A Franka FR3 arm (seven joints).
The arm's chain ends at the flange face. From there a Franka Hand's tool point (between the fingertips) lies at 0.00 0.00 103.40 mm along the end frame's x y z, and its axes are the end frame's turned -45 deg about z.
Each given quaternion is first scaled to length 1.
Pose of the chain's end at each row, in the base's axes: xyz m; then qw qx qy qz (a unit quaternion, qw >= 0):
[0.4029, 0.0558, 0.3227, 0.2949, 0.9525, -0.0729, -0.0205]
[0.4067, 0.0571, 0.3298, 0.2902, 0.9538, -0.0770, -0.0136]
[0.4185, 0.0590, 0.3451, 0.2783, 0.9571, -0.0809, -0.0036]
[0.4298, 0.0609, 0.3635, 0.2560, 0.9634, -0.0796, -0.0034]
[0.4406, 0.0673, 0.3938, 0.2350, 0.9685, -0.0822, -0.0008]
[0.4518, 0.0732, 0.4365, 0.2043, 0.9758, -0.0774, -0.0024]
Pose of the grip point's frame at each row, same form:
[0.3944, -0.0020, 0.2374, 0.2646, 0.9079, 0.2972, -0.1318]
[0.3994, 0.0001, 0.2439, 0.2629, 0.9106, 0.2939, -0.1236]
[0.4131, 0.0040, 0.2577, 0.2557, 0.9152, 0.2915, -0.1098]
[0.4249, 0.0100, 0.2737, 0.2352, 0.9205, 0.2951, -0.1011]
[0.4364, 0.0202, 0.3018, 0.2168, 0.9262, 0.2947, -0.0907]
[0.4480, 0.0320, 0.3417, 0.1878, 0.9312, 0.3019, -0.0804]

